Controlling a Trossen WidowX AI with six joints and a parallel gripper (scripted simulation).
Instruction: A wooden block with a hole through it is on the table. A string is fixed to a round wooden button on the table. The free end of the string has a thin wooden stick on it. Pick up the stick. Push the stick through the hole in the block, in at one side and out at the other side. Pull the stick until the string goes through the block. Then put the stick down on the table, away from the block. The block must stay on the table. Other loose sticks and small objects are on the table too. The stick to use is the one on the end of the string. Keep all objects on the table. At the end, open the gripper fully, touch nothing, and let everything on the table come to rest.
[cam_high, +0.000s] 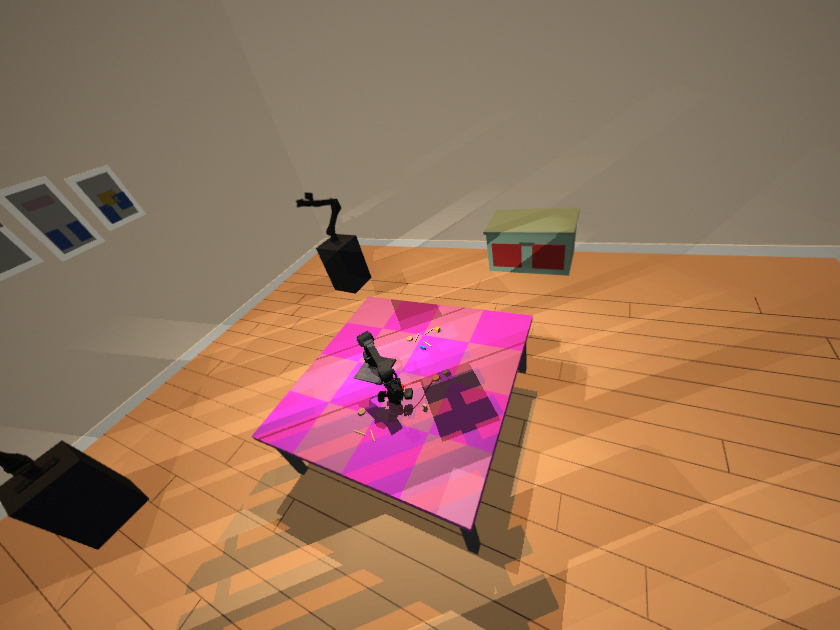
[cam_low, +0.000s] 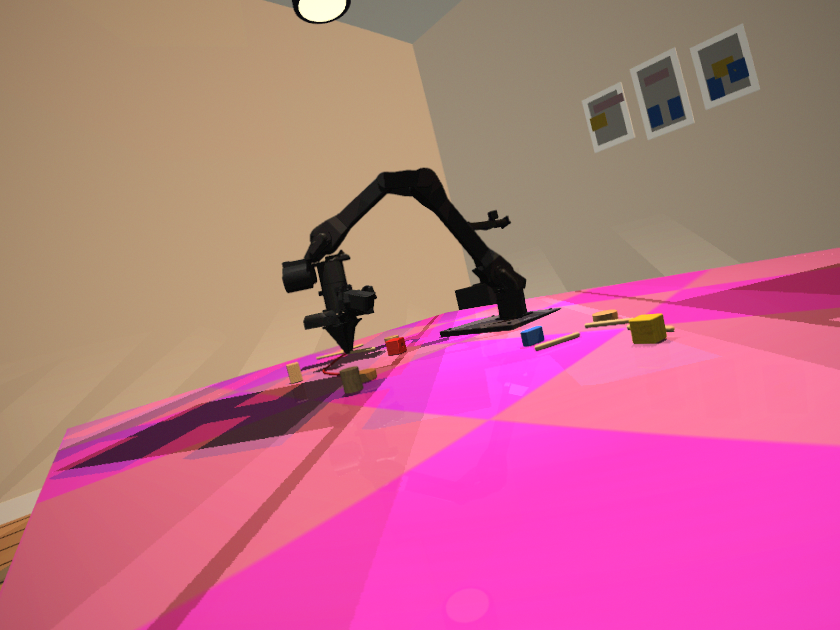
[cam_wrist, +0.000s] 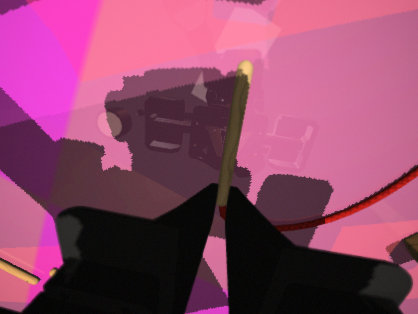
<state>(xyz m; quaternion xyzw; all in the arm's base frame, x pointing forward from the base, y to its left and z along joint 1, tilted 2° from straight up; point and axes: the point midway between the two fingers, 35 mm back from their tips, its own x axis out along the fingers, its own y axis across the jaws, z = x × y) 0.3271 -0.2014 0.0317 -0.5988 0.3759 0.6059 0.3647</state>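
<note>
My gripper tip is 60 mm past the red block and 100 mm to the right of it. Also, from my gripper tip: thin wooden stick 10 mm behind, 10 mm to the left; round wooden button 100 mm ahead, 240 mm to the left, 10 mm below; tan block 140 mm ahead, 40 mm to the left.
</note>
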